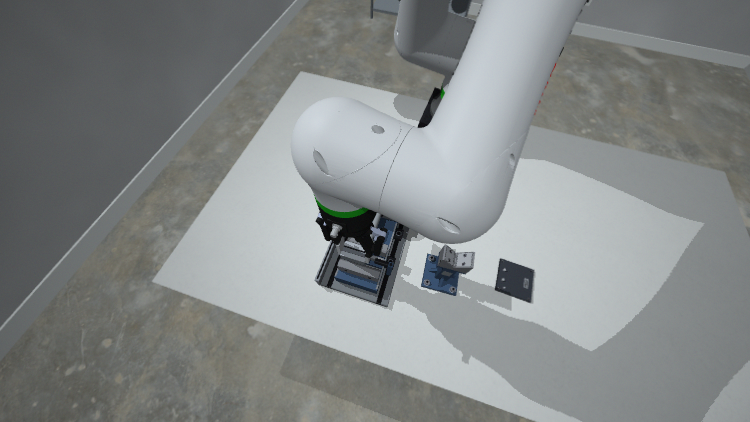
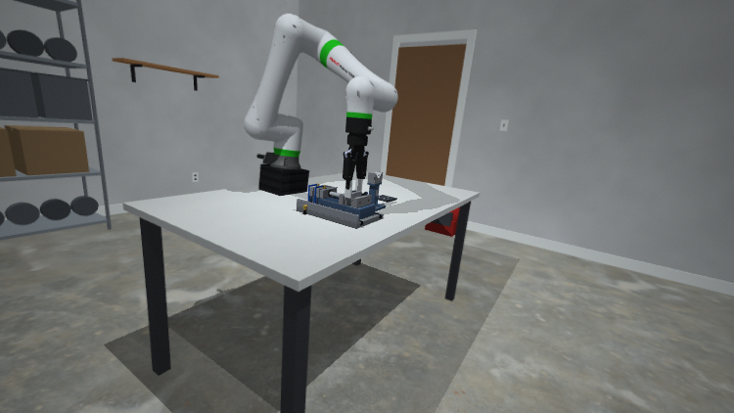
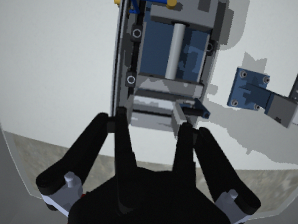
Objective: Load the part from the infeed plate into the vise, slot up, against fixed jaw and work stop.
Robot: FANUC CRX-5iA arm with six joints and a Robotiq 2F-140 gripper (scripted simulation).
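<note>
Now: hand 20 mm above the part. The rest, counted from my hand: air cylinder rod 90 mm behind, 20 mm to the left, 50 mm below; vise 70 mm behind, 20 mm to the left, 80 mm below; air cylinder 160 mm behind, 20 mm to the left, 50 mm below.
</note>
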